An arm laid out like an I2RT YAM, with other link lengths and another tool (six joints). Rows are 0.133 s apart.
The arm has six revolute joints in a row. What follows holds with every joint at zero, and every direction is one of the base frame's.
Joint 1 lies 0.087 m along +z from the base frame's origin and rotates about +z.
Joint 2 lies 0.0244 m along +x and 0.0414 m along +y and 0.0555 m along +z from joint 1 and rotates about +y.
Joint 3 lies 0.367 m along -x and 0.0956 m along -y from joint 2 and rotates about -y.
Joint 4 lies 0.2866 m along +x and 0.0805 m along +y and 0.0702 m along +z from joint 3 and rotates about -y.
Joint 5 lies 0.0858 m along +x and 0.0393 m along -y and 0.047 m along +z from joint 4 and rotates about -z.
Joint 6 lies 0.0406 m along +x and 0.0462 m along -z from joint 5 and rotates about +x.
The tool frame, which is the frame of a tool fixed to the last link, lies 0.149 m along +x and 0.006 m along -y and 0.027 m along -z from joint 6; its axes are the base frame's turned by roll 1.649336, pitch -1.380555 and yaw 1.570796 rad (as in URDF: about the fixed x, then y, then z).
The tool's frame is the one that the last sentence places.
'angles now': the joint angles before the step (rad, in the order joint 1, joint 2, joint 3, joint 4, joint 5, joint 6). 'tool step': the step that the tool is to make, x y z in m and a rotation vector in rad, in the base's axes. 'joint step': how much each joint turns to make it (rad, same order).
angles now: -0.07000, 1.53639, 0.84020, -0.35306, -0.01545, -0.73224
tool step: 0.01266, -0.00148, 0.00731, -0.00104, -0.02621, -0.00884
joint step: 0.00002, 0.01259, 0.02709, 0.01183, 0.00383, 0.00803
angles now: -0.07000, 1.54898, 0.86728, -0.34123, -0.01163, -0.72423
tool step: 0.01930, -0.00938, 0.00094, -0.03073, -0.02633, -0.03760
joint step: 0.00038, 0.04273, 0.02939, 0.04158, 0.04463, 0.01678
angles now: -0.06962, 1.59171, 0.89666, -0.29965, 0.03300, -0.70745
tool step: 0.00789, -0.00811, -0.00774, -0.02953, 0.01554, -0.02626
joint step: -0.00037, 0.04272, 0.01905, 0.00994, 0.03968, 0.00535
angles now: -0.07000, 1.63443, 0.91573, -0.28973, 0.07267, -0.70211
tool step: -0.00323, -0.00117, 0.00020, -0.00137, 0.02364, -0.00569
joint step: -0.00114, 0.00305, 0.01526, -0.03587, 0.00496, 0.00230
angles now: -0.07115, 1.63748, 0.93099, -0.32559, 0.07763, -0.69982
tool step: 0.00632, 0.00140, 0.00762, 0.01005, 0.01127, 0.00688
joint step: -0.00076, 0.01145, 0.04808, -0.04845, -0.01182, -0.00191
